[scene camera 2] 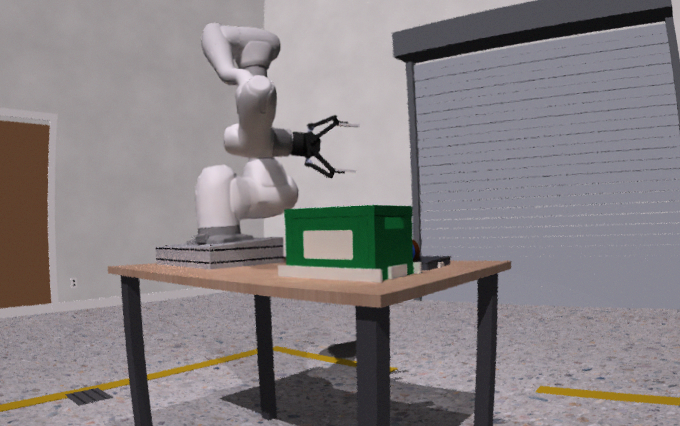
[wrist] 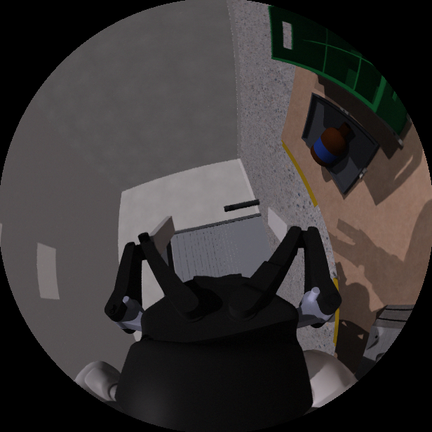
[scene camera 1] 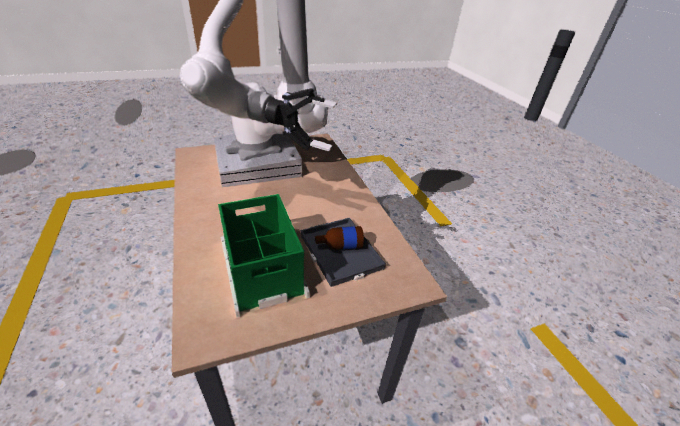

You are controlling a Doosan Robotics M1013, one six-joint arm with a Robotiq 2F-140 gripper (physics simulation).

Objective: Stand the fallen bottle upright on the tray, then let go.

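Frame: origin at the arm's base, x ahead, y left, z up, level; centimetres.
Seen in the pictures: gripper, fingertip midpoint: [scene camera 2: 356, 148] [scene camera 1: 332, 128]; arm's base, link origin: [scene camera 2: 220, 242] [scene camera 1: 256, 148].
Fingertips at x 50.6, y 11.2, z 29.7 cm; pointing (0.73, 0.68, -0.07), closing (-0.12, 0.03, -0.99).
Note:
Offsets run from my fingertips to a thing's top centre. "spot": to the spot under its first point. Level surfaces: height alone.
A brown bottle @(dx +13.3, dy -2.4, dz -29.5 cm) [scene camera 1: 337, 238] [wrist: 330, 145] with a blue label lies on its side on the dark grey tray @(spot: dx +24.2, dy -4.7, dz -37.0 cm) [scene camera 1: 346, 270] [wrist: 352, 182]. In scene camera 1 its neck points left, toward the green crate, and its base lies at the tray's right side. In scene camera 2 the crate hides most of the bottle [scene camera 2: 415, 249], and part of the tray @(spot: dx +28.0, dy -6.0, dz -35.2 cm) [scene camera 2: 435, 260] shows. My gripper [scene camera 1: 327, 124] [scene camera 2: 356, 149] [wrist: 219, 219] is wide open and empty. It points sideways, one finger above the other, high above the table near the arm's base and apart from the bottle.
A green divided crate @(dx +12.5, dy -28.4, dz -20.0 cm) [scene camera 1: 269, 278] [scene camera 2: 328, 220] [wrist: 366, 95] stands beside the tray on the wooden table @(dz -37.5 cm) [scene camera 1: 200, 331] [scene camera 2: 321, 286] [wrist: 370, 220]. Its walls rise above the lying bottle. The arm's metal base plate [scene camera 1: 260, 172] [scene camera 2: 235, 255] stands at the table's far end in scene camera 1.

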